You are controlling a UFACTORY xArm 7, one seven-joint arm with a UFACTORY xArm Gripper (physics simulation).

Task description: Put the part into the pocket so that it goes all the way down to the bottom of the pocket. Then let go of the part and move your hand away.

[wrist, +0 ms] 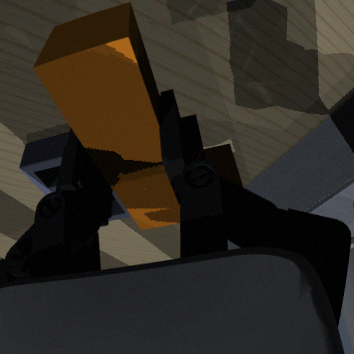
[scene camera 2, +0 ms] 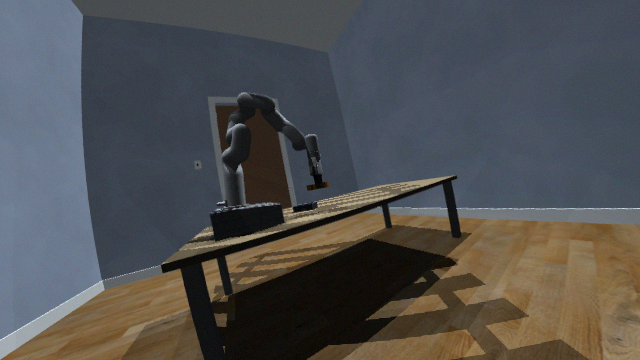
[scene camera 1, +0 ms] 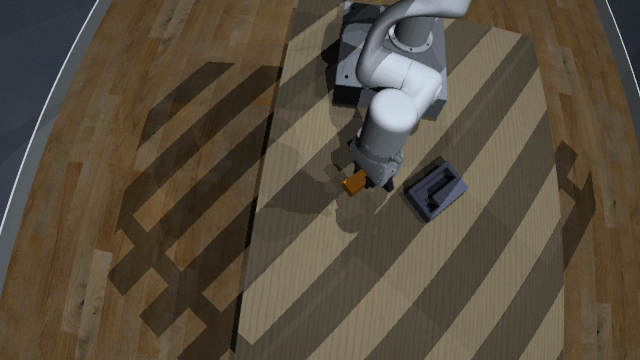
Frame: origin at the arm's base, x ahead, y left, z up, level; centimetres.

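Seen in the pictures: gripper, fingertip midpoint: point(wrist: 132, 124) point(scene camera 2: 319, 187) point(scene camera 1: 365, 177); arm's base at its link origin: point(wrist: 350, 251) point(scene camera 2: 236, 207) point(scene camera 1: 410, 35).
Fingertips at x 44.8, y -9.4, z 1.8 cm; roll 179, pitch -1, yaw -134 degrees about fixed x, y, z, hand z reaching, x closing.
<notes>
Offsets run from my fingertips to a thing's top centre. Level surfaces: height alone.
The orange part {dx -1.3, dy -0.8, dz +2.4 cm} point(scene camera 1: 354, 183) point(scene camera 2: 324, 185) point(wrist: 102, 100) is an L-shaped block; its long arm runs between the fingers and its short leg shows behind the right finger in the wrist view. My gripper point(scene camera 1: 380, 185) point(scene camera 2: 318, 182) point(wrist: 132, 124) is shut on it and holds it well above the table. The dark blue-grey block with the pocket {dx -3.7, dy +19.8, dz -9.2 cm} point(scene camera 1: 423, 210) point(scene camera 2: 305, 206) lies on the table, in scene camera 1 to the right of the gripper and apart from it. In the wrist view, part of the pocket block point(wrist: 47, 150) shows behind the left finger. The pocket looks L-shaped.
The wooden table {dz -12.8 cm} point(scene camera 1: 310, 310) point(scene camera 2: 400, 189) carries the arm's grey base box point(scene camera 1: 352, 75) point(scene camera 2: 247, 220), at the top in scene camera 1. Striped shadows cross the table. The table's left edge lies left of the held part in scene camera 1.
</notes>
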